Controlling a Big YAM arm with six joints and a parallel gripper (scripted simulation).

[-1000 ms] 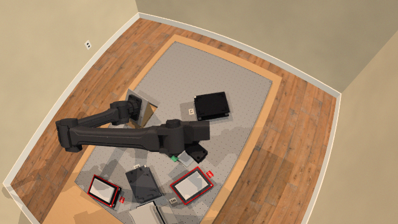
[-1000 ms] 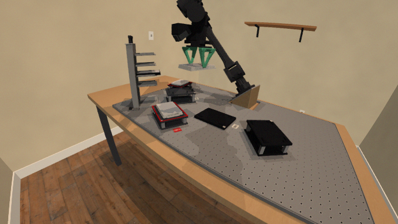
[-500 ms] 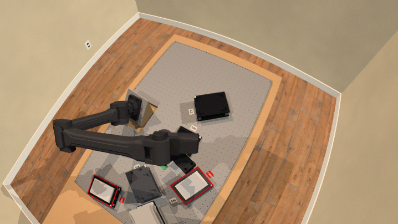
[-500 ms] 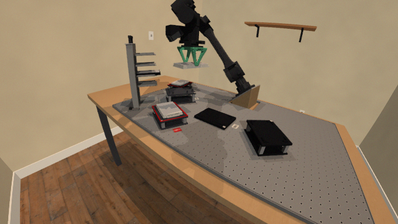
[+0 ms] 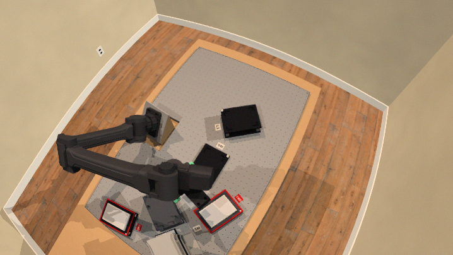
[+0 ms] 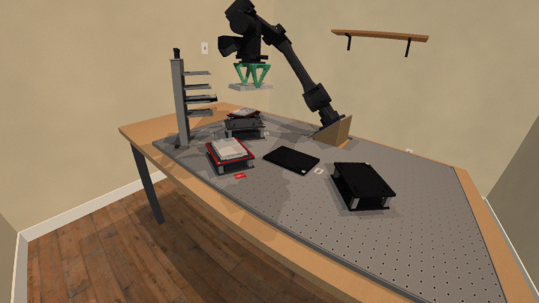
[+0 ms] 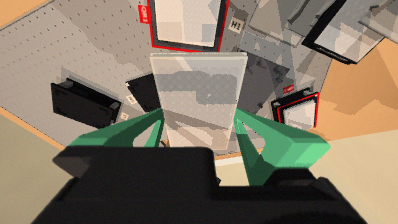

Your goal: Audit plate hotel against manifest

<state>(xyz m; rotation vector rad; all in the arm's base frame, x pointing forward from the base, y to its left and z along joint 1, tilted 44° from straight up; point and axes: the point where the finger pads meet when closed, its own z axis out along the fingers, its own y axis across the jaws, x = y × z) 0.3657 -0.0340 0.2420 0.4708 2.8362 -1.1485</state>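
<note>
The grey regrip nest lies 10 cm behind my hand, 12 cm to the right of it and 19 cm below it. Round my hand: flat black recovery nest N6: 4 cm behind, 16 cm to the left, 24 cm below; H1 deck label: 6 cm ahead, 12 cm to the right, 25 cm below; dark plate: 5 cm ahead, 23 cm to the right, 7 cm below.
</note>
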